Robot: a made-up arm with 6 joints. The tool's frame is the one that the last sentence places.
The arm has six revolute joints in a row. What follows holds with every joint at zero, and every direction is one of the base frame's. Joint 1 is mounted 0.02 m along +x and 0.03 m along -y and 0.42 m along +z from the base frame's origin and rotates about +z. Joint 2 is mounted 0.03 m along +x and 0.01 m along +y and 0.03 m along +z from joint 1 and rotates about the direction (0.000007, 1, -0.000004). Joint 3 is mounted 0.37 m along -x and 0.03 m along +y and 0.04 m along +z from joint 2 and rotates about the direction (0.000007, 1, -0.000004). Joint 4 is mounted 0.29 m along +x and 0.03 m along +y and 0.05 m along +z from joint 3 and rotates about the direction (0.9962, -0.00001, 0.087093). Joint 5 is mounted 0.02 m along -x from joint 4 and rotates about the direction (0.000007, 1, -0.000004). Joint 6 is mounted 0.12 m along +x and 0.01 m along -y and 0.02 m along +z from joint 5 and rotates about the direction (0.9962, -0.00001, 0.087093). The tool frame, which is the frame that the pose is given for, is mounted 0.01 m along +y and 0.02 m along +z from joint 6; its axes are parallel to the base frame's.
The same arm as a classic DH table. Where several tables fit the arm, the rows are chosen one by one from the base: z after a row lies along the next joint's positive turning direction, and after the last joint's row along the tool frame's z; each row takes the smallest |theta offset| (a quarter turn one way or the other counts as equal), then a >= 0, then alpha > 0; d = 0 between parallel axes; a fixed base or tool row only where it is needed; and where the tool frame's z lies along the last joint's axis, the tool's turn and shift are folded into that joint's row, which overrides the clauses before.
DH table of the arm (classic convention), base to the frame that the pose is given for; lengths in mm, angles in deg. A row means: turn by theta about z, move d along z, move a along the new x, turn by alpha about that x. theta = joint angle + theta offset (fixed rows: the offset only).
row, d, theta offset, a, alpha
base (fixed), 0, -56.31, 36.1, 0
joint 1, 450, 56.31, 30, -90
joint 2, 0, 6.17, -372.2, 0
joint 3, 70, 78.83, -24.6, 90
joint 4, 273.3, 0, -1.7, -90
joint 5, -10, 0, -9.5, 90
joint 6, 121.3, 90, 10, -85
tool (fixed), 20, -90, 0, 0

